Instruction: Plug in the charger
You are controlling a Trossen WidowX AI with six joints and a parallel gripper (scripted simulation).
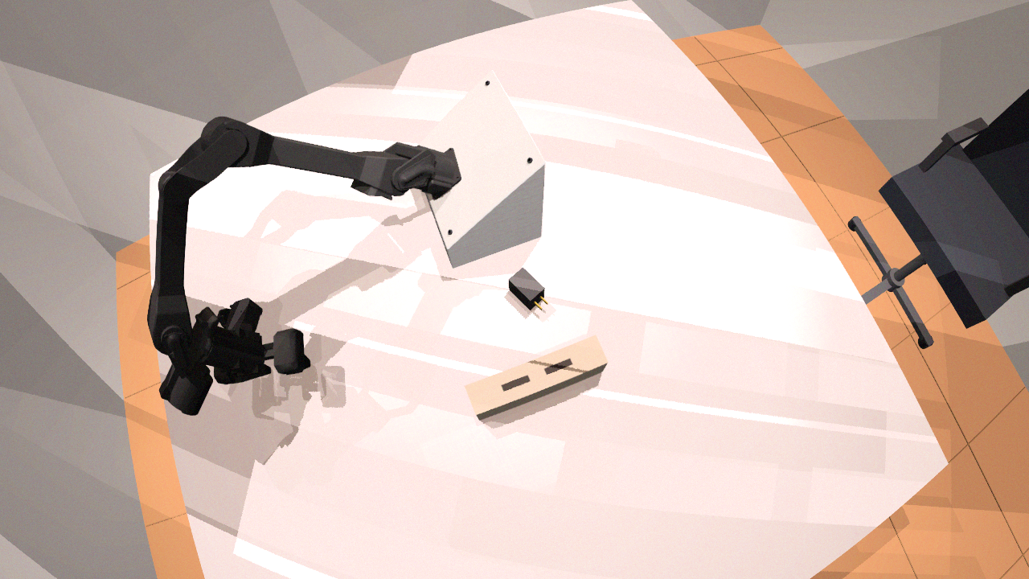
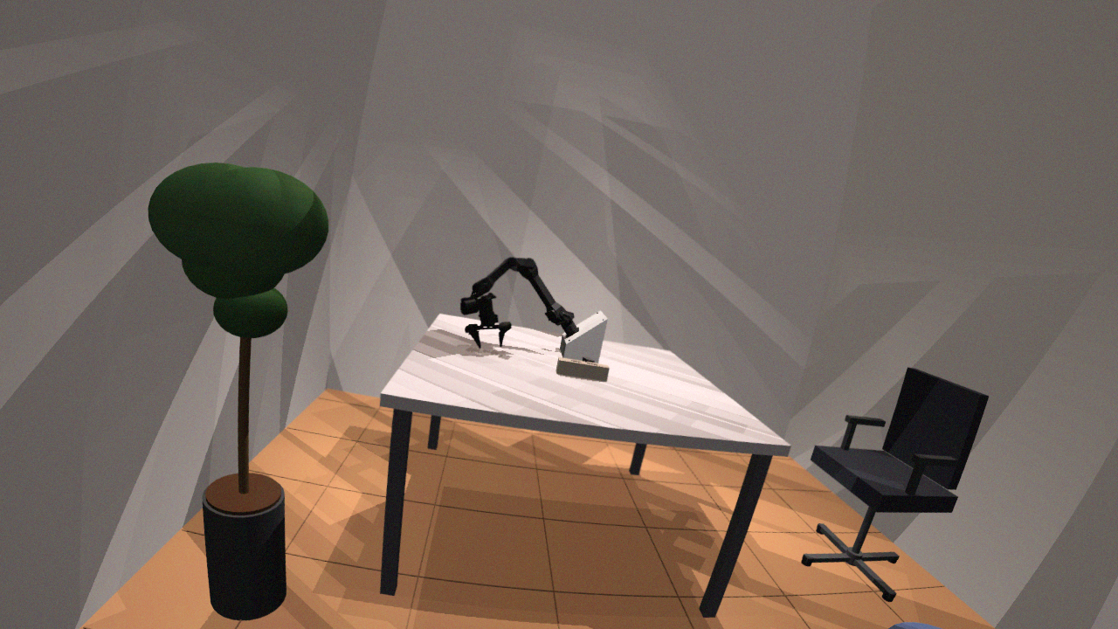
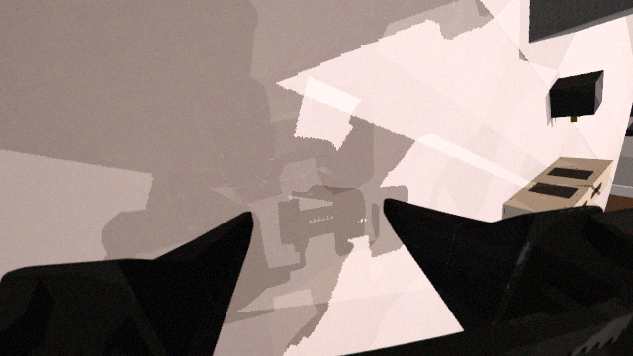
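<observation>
The black two-prong charger lies 420 mm to the left of my gripper tip and 10 mm behind it.
</observation>
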